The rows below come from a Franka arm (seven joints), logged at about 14 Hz.
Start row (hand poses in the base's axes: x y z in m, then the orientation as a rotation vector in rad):
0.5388 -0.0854 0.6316 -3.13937 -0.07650 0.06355
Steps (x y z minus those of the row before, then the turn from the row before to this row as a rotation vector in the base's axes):
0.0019 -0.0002 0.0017 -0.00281 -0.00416 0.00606
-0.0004 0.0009 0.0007 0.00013 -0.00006 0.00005
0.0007 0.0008 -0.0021 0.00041 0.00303 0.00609
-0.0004 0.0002 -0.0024 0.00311 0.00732 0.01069
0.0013 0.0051 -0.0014 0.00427 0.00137 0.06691
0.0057 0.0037 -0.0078 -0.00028 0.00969 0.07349
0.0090 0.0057 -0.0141 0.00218 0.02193 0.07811
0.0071 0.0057 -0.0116 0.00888 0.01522 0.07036
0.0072 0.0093 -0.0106 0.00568 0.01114 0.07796
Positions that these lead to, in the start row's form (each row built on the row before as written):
0.5407 -0.0856 0.6333 3.13751 0.08588 -0.05710
0.5403 -0.0847 0.6340 3.13764 0.08597 -0.05700
0.5410 -0.0839 0.6319 3.13766 0.09555 -0.06173
0.5406 -0.0837 0.6295 -3.13748 -0.11245 0.07306
0.5419 -0.0786 0.6281 -3.12916 -0.21730 0.07493
0.5476 -0.0749 0.6203 -3.12002 -0.33221 0.09034
0.5566 -0.0692 0.6062 -3.10128 -0.45349 0.12418
0.5637 -0.0635 0.5946 -3.07432 -0.56130 0.14557
0.5709 -0.0542 0.5840 -3.04539 -0.68012 0.16158

